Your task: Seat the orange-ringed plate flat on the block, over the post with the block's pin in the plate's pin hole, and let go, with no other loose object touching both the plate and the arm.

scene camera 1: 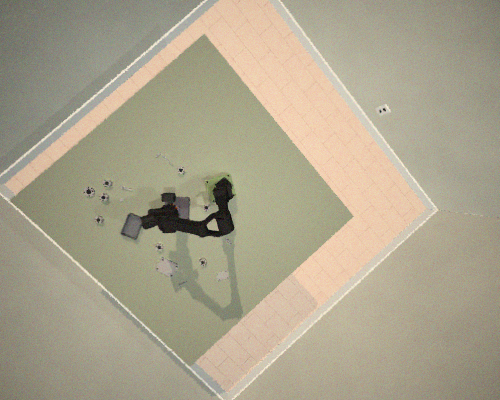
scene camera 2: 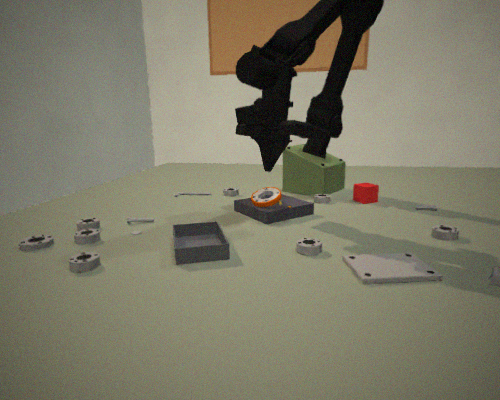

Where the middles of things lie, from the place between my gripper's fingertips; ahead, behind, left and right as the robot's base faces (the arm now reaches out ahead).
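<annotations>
With the dark square block (scene camera 2: pixel 278 212) as the reference, my hand is 80 mm above it, 20 mm past it and 10 mm to the right of it. The dark tray (scene camera 2: pixel 196 242) is 220 mm ahead of my hand, 70 mm to the right of it and 80 mm below it. Then there is the flat plate (scene camera 2: pixel 397 267): 240 mm ahead of my hand, 90 mm below it, 220 mm to the left of it.
</annotations>
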